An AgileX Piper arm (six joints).
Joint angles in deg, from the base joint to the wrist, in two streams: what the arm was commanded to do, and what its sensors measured. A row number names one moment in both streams.
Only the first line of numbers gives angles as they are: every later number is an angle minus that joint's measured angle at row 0.
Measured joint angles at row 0: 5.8, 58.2, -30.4, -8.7, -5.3, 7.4
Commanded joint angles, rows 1 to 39: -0.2, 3.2, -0.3, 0.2, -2.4, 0.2; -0.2, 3.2, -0.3, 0.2, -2.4, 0.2; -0.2, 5.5, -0.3, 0.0, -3.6, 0.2; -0.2, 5.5, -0.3, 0.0, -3.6, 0.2; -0.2, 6.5, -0.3, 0.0, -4.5, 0.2; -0.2, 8.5, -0.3, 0.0, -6.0, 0.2; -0.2, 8.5, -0.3, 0.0, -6.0, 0.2; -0.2, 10.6, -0.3, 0.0, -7.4, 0.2; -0.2, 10.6, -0.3, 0.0, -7.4, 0.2; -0.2, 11.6, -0.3, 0.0, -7.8, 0.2; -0.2, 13.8, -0.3, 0.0, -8.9, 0.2; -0.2, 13.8, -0.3, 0.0, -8.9, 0.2; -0.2, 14.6, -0.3, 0.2, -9.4, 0.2; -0.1, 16.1, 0.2, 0.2, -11.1, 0.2; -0.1, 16.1, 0.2, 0.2, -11.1, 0.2; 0.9, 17.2, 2.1, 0.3, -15.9, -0.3; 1.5, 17.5, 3.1, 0.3, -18.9, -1.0; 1.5, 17.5, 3.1, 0.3, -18.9, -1.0; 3.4, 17.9, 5.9, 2.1, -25.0, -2.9; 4.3, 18.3, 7.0, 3.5, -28.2, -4.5; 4.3, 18.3, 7.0, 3.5, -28.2, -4.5; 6.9, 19.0, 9.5, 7.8, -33.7, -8.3; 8.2, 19.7, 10.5, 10.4, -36.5, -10.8; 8.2, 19.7, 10.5, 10.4, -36.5, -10.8; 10.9, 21.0, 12.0, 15.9, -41.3, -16.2; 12.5, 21.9, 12.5, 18.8, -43.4, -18.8; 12.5, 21.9, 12.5, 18.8, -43.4, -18.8; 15.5, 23.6, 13.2, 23.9, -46.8, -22.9; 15.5, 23.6, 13.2, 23.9, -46.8, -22.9; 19.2, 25.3, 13.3, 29.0, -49.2, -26.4; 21.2, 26.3, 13.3, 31.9, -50.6, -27.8; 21.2, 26.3, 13.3, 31.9, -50.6, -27.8; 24.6, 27.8, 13.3, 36.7, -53.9, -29.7; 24.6, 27.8, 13.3, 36.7, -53.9, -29.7; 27.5, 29.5, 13.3, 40.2, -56.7, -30.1; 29.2, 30.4, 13.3, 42.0, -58.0, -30.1; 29.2, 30.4, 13.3, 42.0, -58.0, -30.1; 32.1, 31.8, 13.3, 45.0, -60.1, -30.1; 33.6, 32.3, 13.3, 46.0, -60.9, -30.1
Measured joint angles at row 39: 30.2, 31.0, 13.1, 42.0, -56.9, -29.1
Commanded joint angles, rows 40 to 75: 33.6, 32.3, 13.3, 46.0, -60.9, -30.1; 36.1, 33.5, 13.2, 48.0, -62.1, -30.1; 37.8, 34.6, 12.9, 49.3, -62.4, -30.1; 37.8, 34.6, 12.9, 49.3, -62.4, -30.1; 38.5, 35.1, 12.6, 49.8, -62.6, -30.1; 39.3, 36.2, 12.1, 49.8, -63.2, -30.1; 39.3, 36.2, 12.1, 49.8, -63.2, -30.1; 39.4, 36.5, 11.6, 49.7, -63.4, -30.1; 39.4, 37.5, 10.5, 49.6, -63.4, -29.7; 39.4, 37.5, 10.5, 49.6, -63.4, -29.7; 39.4, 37.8, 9.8, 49.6, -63.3, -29.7; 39.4, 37.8, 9.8, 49.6, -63.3, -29.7; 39.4, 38.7, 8.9, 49.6, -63.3, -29.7; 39.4, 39.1, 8.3, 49.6, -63.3, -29.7; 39.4, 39.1, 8.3, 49.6, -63.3, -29.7; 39.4, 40.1, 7.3, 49.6, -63.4, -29.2; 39.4, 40.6, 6.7, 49.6, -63.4, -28.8; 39.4, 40.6, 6.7, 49.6, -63.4, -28.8; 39.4, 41.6, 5.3, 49.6, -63.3, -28.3; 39.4, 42.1, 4.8, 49.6, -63.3, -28.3; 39.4, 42.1, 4.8, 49.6, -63.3, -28.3; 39.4, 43.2, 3.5, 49.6, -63.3, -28.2; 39.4, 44.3, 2.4, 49.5, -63.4, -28.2; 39.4, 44.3, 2.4, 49.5, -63.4, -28.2; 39.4, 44.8, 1.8, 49.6, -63.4, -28.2; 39.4, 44.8, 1.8, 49.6, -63.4, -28.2; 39.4, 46.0, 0.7, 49.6, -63.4, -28.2; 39.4, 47.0, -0.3, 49.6, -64.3, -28.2; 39.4, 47.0, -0.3, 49.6, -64.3, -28.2; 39.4, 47.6, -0.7, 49.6, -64.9, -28.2; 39.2, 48.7, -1.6, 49.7, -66.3, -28.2; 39.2, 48.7, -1.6, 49.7, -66.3, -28.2; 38.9, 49.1, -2.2, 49.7, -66.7, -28.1; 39.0, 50.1, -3.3, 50.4, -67.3, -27.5; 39.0, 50.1, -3.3, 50.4, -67.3, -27.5; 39.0, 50.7, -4.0, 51.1, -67.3, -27.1
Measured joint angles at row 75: 39.3, 49.7, -2.4, 50.1, -63.5, -28.1
